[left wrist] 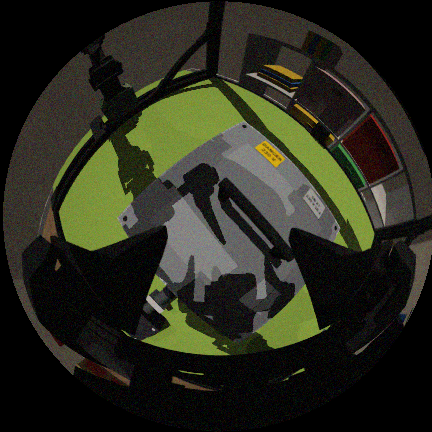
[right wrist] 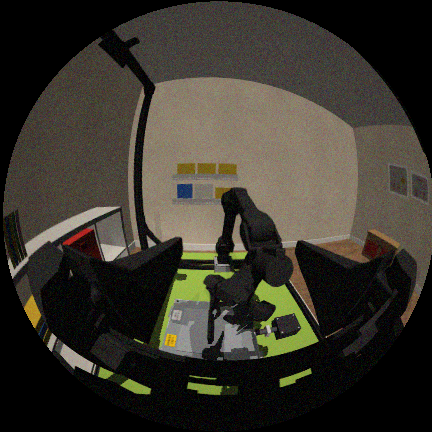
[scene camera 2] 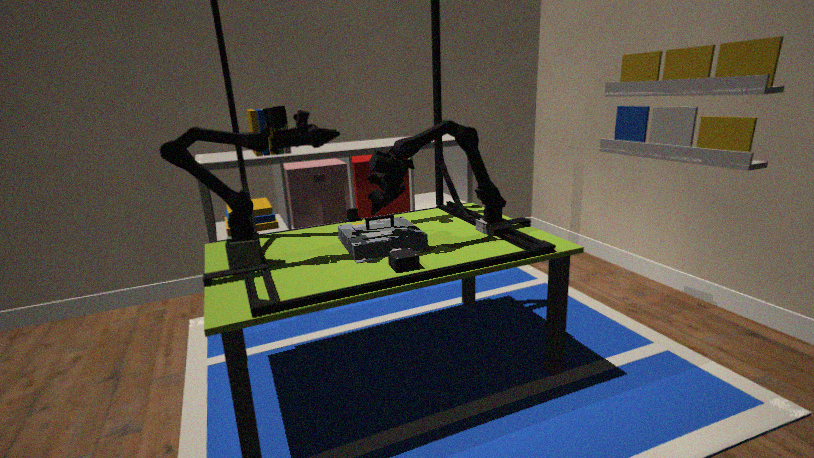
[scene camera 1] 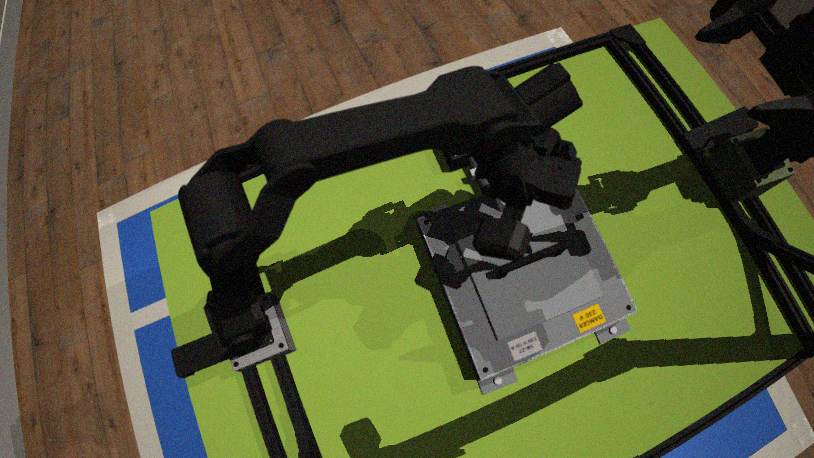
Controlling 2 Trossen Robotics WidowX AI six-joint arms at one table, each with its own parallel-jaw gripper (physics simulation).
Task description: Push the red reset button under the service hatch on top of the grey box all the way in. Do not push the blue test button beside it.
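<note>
The grey box (scene camera 1: 611,279) (scene camera 2: 364,248) (left wrist: 295,182) (right wrist: 185,325) lies on the green table. Its service hatch (scene camera 1: 515,304) looks closed, and a black bar handle (scene camera 1: 532,262) (scene camera 2: 379,217) (left wrist: 255,221) (right wrist: 211,322) stands on it. The red and blue buttons do not show in any view. My left gripper (scene camera 2: 376,203) (left wrist: 230,233) is open and empty, tilted down above the box; in the left wrist view the handle shows beyond and between its fingertips, apart from them. My right gripper (scene camera 2: 336,133) is open and empty, held high and well away from the box.
A black block (scene camera 2: 404,260) (right wrist: 286,326) with a pale connector sits beside the box. A yellow danger label (scene camera 1: 588,318) (left wrist: 270,153) and a white label (scene camera 1: 524,345) (left wrist: 314,202) mark the box's edge. Black rails (scene camera 2: 341,293) border the table. Dark arm shadows cross the box.
</note>
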